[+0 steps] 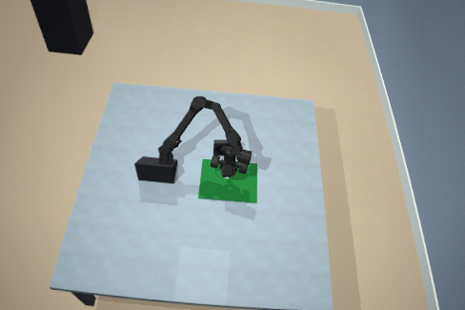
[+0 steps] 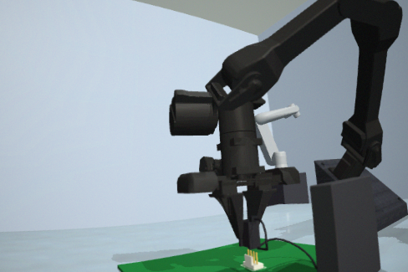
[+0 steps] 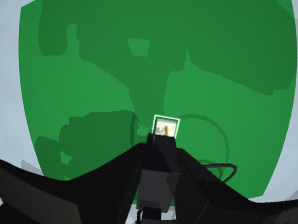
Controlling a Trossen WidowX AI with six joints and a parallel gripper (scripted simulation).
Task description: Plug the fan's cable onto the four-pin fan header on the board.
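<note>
The black fan plug is 1 cm to the left of my gripper tip and 1 cm above it. Also, from my gripper tip: fan header (1 cm to the left, 5 cm below); green board (1 cm ahead, 2 cm to the right, 6 cm below); black fan (4 cm behind, 14 cm to the left, 1 cm above).
</note>
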